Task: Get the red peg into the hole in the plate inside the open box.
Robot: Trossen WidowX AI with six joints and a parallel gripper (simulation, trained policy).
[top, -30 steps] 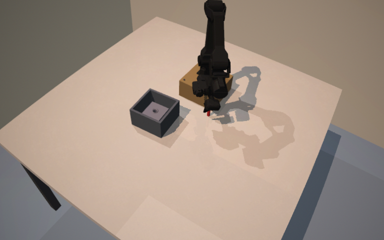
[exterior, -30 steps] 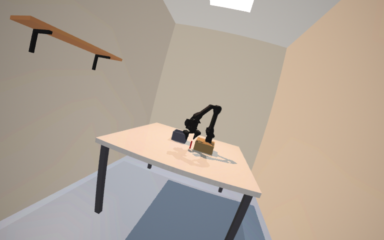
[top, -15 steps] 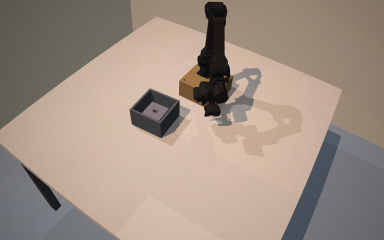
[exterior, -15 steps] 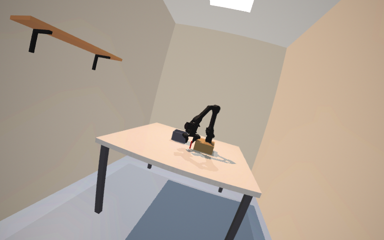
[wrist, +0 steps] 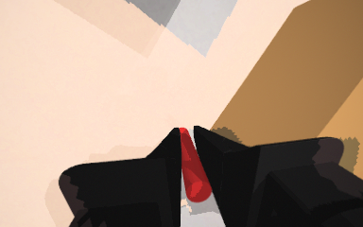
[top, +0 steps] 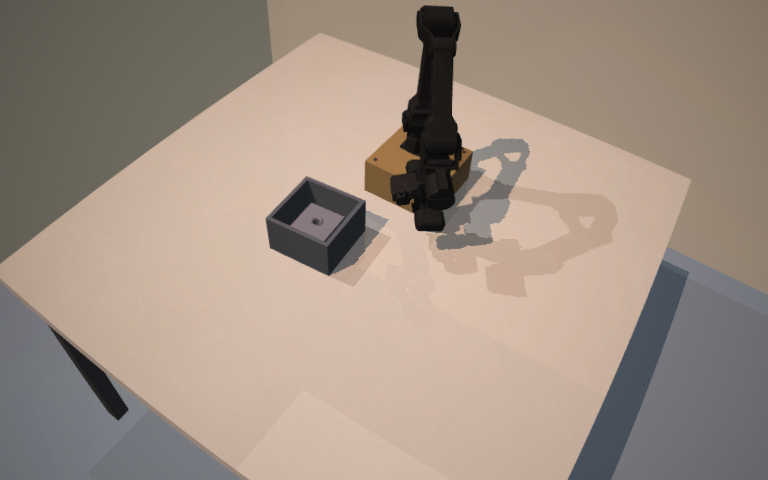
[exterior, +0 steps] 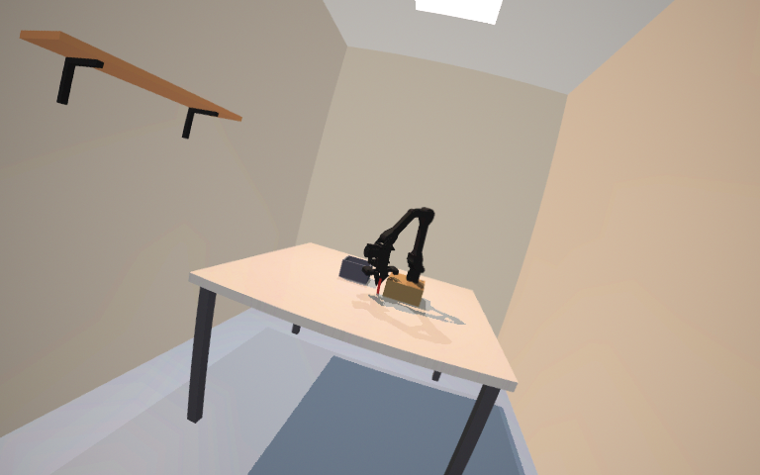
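My gripper tip is now 160 mm short of the light grey plate, 170 mm to the left of it and 10 mm below it. The rest, counted from my gripper tip: dark grey box 160 mm ahead, 170 mm to the right, 10 mm below; red peg 10 mm behind, 10 mm to the left.
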